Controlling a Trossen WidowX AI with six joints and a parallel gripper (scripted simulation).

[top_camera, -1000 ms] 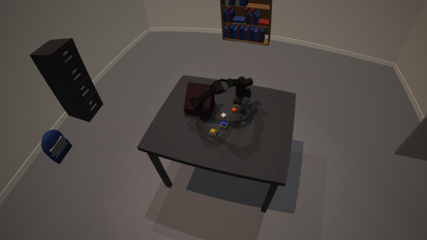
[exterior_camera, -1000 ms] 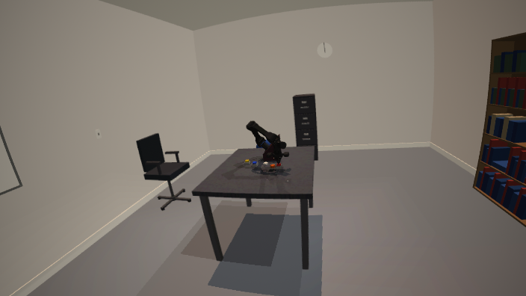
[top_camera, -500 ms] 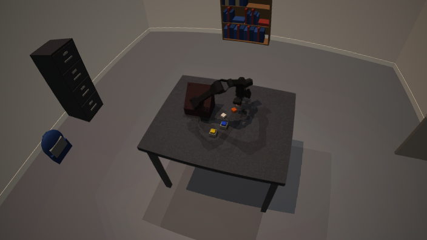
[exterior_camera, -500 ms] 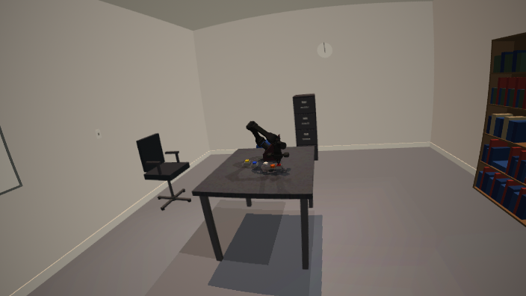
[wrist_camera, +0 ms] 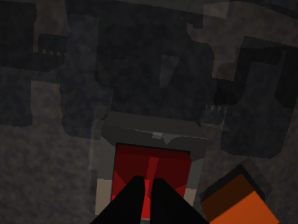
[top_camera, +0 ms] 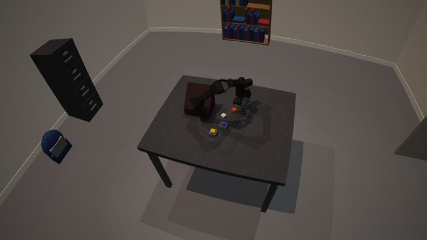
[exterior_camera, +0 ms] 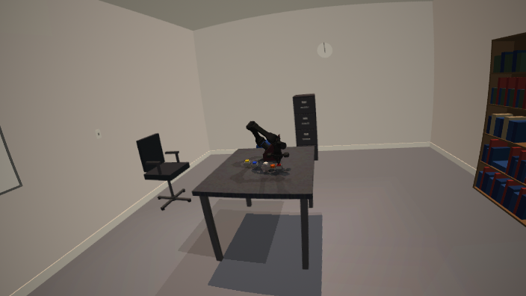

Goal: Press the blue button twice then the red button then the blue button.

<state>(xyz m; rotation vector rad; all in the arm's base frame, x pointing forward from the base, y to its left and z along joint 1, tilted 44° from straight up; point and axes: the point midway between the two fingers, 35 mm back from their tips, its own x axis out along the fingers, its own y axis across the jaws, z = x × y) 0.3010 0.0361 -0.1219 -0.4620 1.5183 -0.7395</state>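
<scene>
The red button lies right at my gripper tip. Round my gripper tip: white block: 13 cm to the right, 11 cm behind, 2 cm below; blue button: 22 cm to the right, 10 cm behind; orange block: 6 cm to the right, 4 cm behind, 2 cm below.
</scene>
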